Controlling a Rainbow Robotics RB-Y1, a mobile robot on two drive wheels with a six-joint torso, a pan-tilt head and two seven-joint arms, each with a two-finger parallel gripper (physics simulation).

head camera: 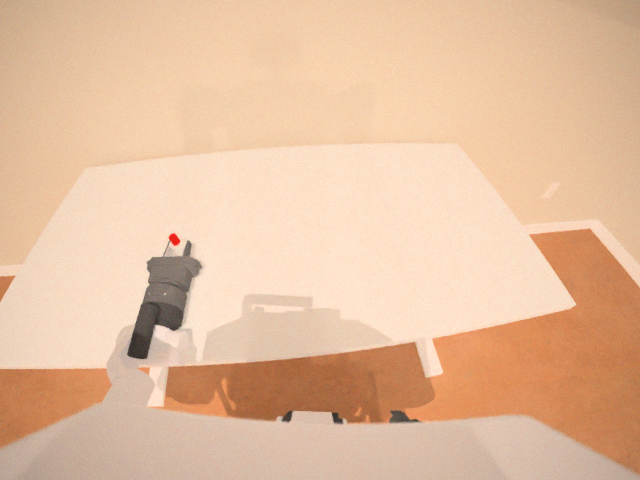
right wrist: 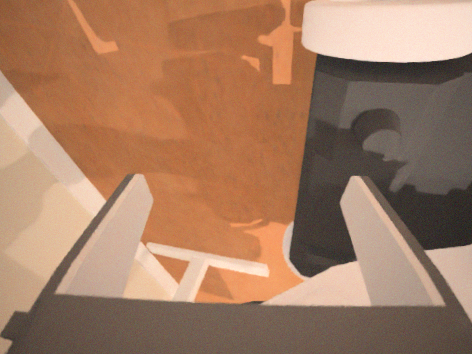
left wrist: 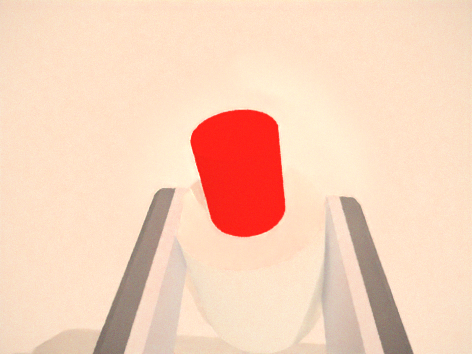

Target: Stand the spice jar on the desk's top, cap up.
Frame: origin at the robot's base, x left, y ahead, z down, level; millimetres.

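Seen in the pictures: left gripper, fingertip midpoint: (head camera: pixel 180 242) (left wrist: pixel 255 215); right gripper, fingertip midpoint: (right wrist: pixel 245 188).
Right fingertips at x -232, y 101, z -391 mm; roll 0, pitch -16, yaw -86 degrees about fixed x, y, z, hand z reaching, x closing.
Note:
A point is followed by its place in that frame.
The spice jar (head camera: pixel 176 252) @(x 337, y 431, z -773 mm) (left wrist: pixel 255 305) @(x 332, y 432, z -776 mm) has a pale round body and a red cap (head camera: pixel 174 239) @(x 333, y 443, z -808 mm) (left wrist: pixel 242 172) @(x 337, y 440, z -808 mm). My left gripper (head camera: pixel 178 246) @(x 336, y 460, z -776 mm) (left wrist: pixel 255 215) @(x 336, y 460, z -776 mm) is shut on the body, one finger on each side. The jar is over the left part of the white desk (head camera: pixel 336 206) @(x -51, y 660, z -721 mm) (left wrist: pixel 75 100) @(x 482, y 610, z -721 mm), with its cap on the upper side and leaning a little in the left wrist view. Whether its base touches the desk top cannot be told. My right gripper (right wrist: pixel 245 188) @(x -232, y 101, z -391 mm) is open and empty, over the floor beside the robot's base.
The beige wall (head camera: pixel 310 77) @(x 45, y 1041, z -964 mm) stands behind the desk. The desk's white legs (head camera: pixel 429 356) show below its front edge. The robot's dark base (right wrist: pixel 340 200) is right of centre in the right wrist view, beside the orange-brown floor (right wrist: pixel 225 115) @(x -69, y 274, z -1 mm).

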